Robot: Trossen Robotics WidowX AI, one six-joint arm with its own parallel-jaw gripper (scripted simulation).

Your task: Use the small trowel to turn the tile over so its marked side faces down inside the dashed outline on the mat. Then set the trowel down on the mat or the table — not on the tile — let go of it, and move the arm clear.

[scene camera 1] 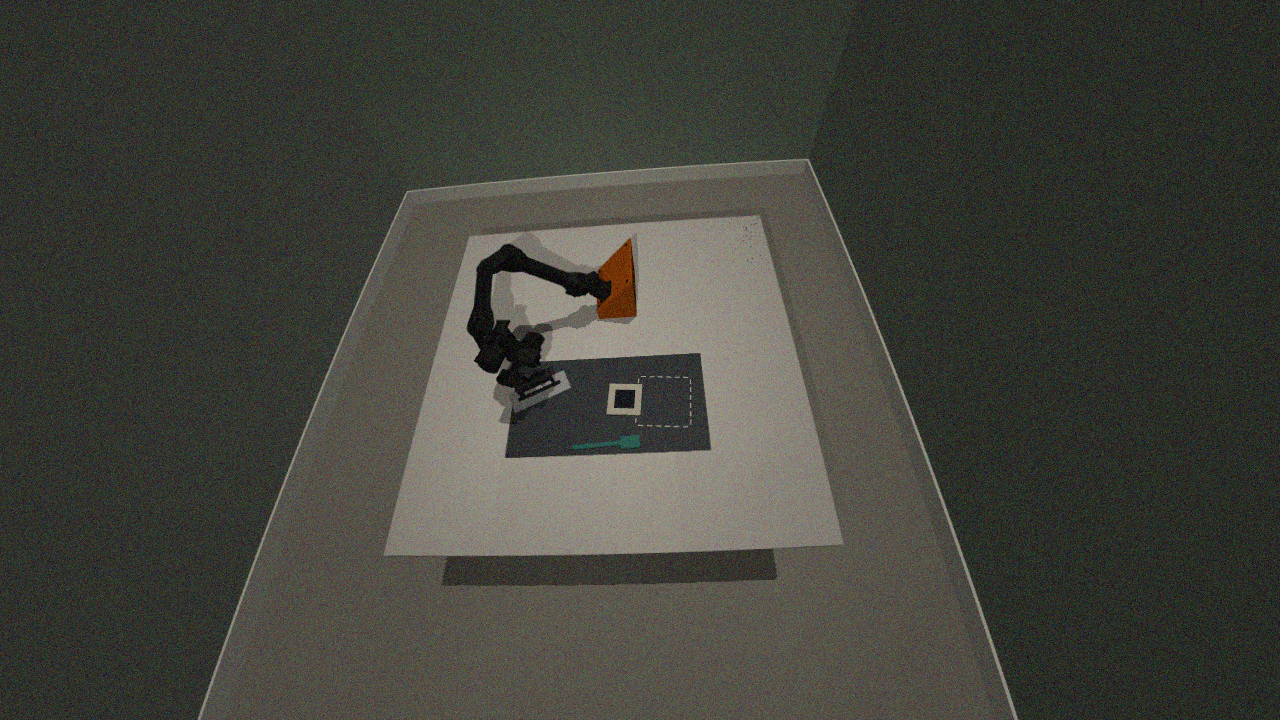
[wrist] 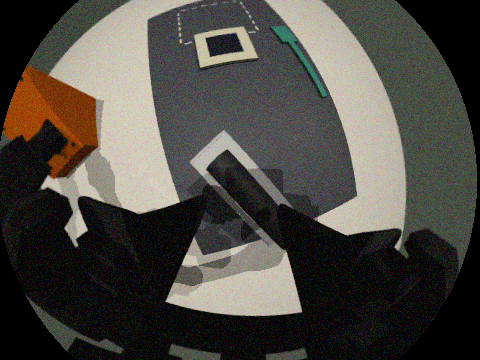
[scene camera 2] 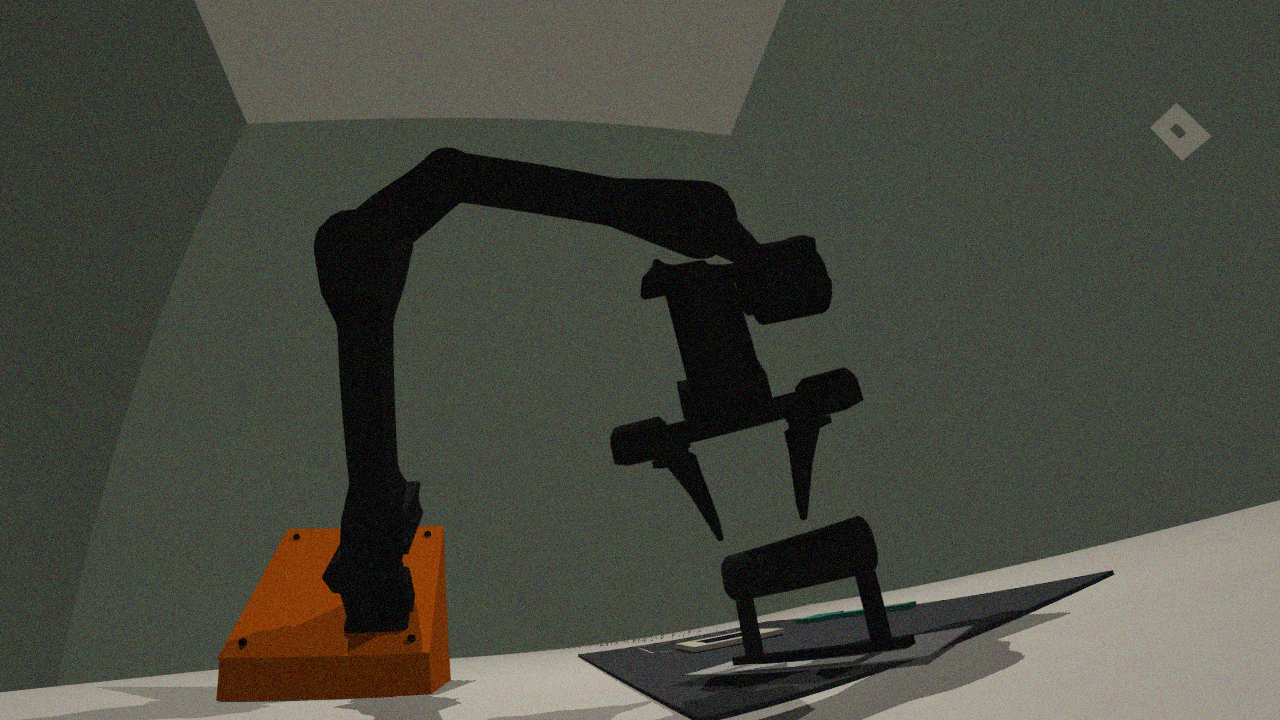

Path:
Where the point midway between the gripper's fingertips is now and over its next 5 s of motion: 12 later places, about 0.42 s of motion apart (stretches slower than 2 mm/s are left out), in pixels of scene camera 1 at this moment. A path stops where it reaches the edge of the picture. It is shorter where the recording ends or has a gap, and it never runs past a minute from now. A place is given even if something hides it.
My gripper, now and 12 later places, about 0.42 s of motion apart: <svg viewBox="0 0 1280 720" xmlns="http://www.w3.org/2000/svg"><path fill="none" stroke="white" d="M534 373L535 373L536 373L537 373L537 373L536 373L535 372L535 376L537 381L541 386L542 388L542 385L539 383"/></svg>

